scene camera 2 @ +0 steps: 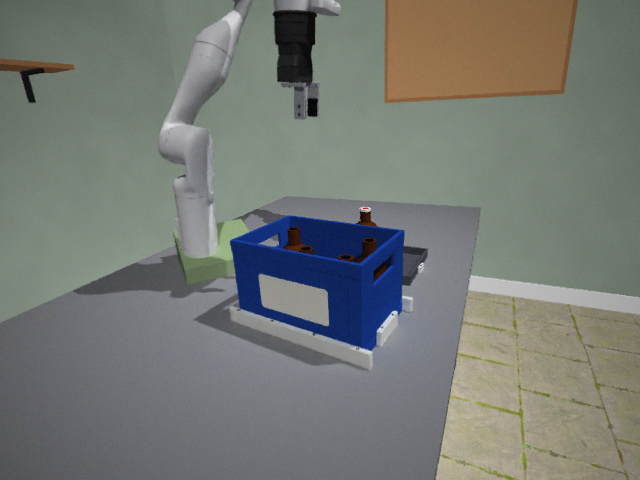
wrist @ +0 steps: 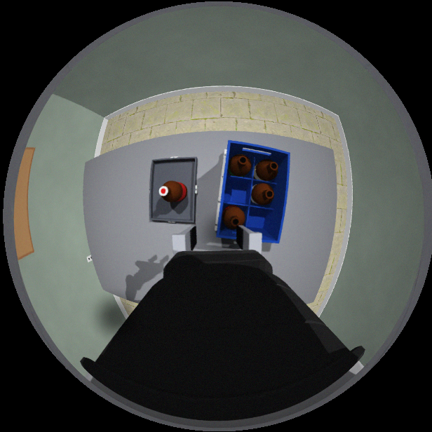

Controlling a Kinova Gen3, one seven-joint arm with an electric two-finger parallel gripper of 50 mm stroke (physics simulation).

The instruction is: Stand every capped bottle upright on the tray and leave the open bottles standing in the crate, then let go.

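Places are measured from the arm's base along level axes (x ahead, y left, z up), in centimetres.
Pixels of known places: gripper, fingertip midpoint: (scene camera 2: 306, 117); arm's base, origin of the base link: (scene camera 2: 201, 248).
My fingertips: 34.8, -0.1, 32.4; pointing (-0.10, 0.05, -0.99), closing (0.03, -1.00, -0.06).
Note:
Ahead of a thing's pixels: the offset from my fingertips to its middle, as dx, dy, dz. "spot": to the spot under its first point. Level surfaces: height alone.
A capped brown bottle @[+6.3, +16.8, -30.3] (scene camera 2: 366, 217) (wrist: 173, 191) with a white and red cap stands upright on the dark grey tray @[spot: +20.1, +26.1, -37.4] (scene camera 2: 425, 256) (wrist: 151, 205). The blue crate @[+6.0, -9.7, -29.8] (scene camera 2: 345, 310) (wrist: 286, 190) holds several open bottles. In the wrist view, one open bottle (wrist: 240, 165) is at the upper left, one (wrist: 266, 170) at the upper right, one (wrist: 262, 194) at the middle right and one (wrist: 233, 217) at the lower left. The middle left and lower right compartments are empty. My gripper (scene camera 2: 306, 116) (wrist: 216, 234) is open and empty, high above the table, between tray and crate in the wrist view.
White rails @[+5.0, -19.6, -37.1] (scene camera 2: 302, 335) stand along the crate's base on the grey table @[dz -38.6] (scene camera 2: 206, 403) (wrist: 120, 190). The arm's green base plate (scene camera 2: 199, 271) is behind the crate at the left. A wall shelf (scene camera 2: 31, 65) and an orange-brown board (scene camera 2: 478, 49) are on the walls.

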